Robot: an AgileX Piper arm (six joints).
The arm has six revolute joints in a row. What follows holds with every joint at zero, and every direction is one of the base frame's. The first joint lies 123.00 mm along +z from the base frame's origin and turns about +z. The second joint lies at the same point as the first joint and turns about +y. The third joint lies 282.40 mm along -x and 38.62 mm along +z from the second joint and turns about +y. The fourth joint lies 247.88 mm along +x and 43.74 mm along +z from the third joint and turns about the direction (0.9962, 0, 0.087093). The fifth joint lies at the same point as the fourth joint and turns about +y. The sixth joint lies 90.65 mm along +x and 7.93 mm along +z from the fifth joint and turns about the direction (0.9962, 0, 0.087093). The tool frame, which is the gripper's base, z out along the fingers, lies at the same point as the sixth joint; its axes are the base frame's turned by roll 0.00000, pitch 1.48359 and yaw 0.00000 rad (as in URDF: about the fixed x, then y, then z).
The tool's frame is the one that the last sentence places.
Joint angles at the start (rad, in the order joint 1, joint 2, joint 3, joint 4, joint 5, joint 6): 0.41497 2.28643 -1.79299 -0.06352 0.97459 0.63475
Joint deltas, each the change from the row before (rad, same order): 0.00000 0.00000 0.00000 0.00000 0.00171 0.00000; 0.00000 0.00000 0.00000 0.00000 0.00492 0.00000; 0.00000 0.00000 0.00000 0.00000 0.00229 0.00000; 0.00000 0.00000 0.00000 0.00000 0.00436 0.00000; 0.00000 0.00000 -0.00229 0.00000 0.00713 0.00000; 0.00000 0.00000 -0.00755 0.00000 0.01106 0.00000; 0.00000 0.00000 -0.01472 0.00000 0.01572 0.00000; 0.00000 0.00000 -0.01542 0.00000 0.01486 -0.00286; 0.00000 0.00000 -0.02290 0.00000 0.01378 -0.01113; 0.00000 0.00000 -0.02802 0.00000 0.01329 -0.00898; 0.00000 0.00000 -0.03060 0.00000 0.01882 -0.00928; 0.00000 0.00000 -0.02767 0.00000 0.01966 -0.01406
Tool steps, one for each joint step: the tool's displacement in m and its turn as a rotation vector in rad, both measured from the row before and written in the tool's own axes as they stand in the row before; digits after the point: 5 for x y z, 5 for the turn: 0.00013 -0.00009 0.00000 0.00101 0.00138 0.00000; 0.00036 -0.00027 0.00000 0.00292 0.00396 0.00000; 0.00017 -0.00012 0.00000 0.00136 0.00184 0.00000; 0.00032 -0.00024 0.00000 0.00259 0.00351 0.00000; 0.00011 -0.00013 -0.00051 0.00294 0.00385 0.00012; -0.00054 0.00022 -0.00168 0.00230 0.00269 0.00040; -0.00144 0.00071 -0.00330 0.00101 0.00054 0.00079; -0.00158 0.00080 -0.00348 0.00009 -0.00072 -0.00202; -0.00288 0.00157 -0.00522 -0.00473 -0.00778 -0.00987; -0.00372 0.00201 -0.00644 -0.00777 -0.01248 -0.00743; -0.00368 0.00188 -0.00707 -0.00592 -0.01015 -0.00757; -0.00305 0.00147 -0.00644 -0.00379 -0.00704 -0.01250
